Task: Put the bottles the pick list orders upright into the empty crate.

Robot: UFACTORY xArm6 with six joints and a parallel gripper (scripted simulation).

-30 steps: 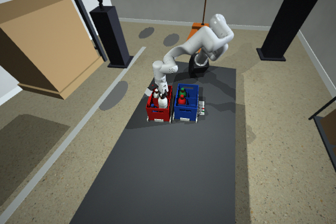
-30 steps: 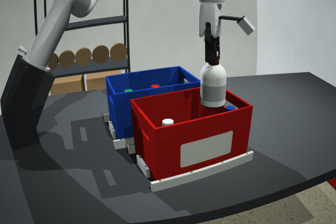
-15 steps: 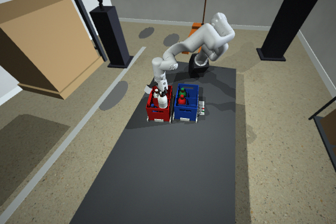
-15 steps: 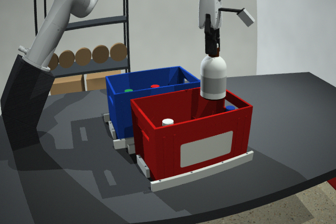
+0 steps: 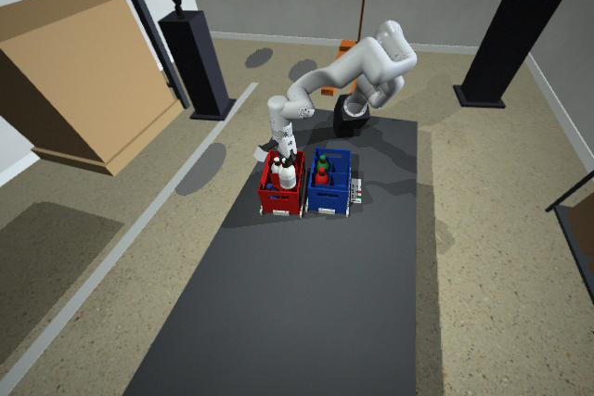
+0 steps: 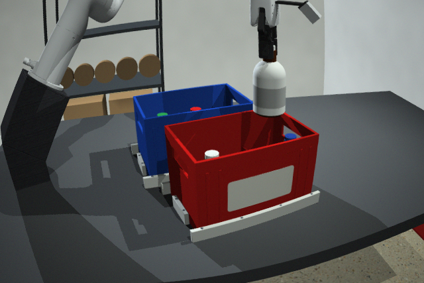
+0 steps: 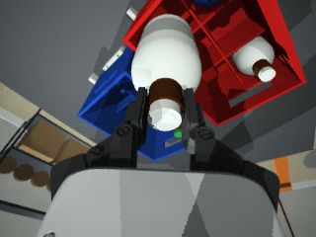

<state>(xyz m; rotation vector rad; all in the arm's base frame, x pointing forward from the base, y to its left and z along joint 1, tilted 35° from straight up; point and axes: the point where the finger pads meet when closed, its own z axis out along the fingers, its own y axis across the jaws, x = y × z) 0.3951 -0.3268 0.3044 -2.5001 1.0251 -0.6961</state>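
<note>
Right now the white-capped bottle is 7 cm below my hand. From my hand the other things lie so: red-capped bottle 25 cm below, 14 cm to the left, 12 cm behind; blue-capped bottle 25 cm below, 9 cm to the right, 1 cm ahead; red crate 25 cm below, 9 cm behind, 5 cm to the right.
</note>
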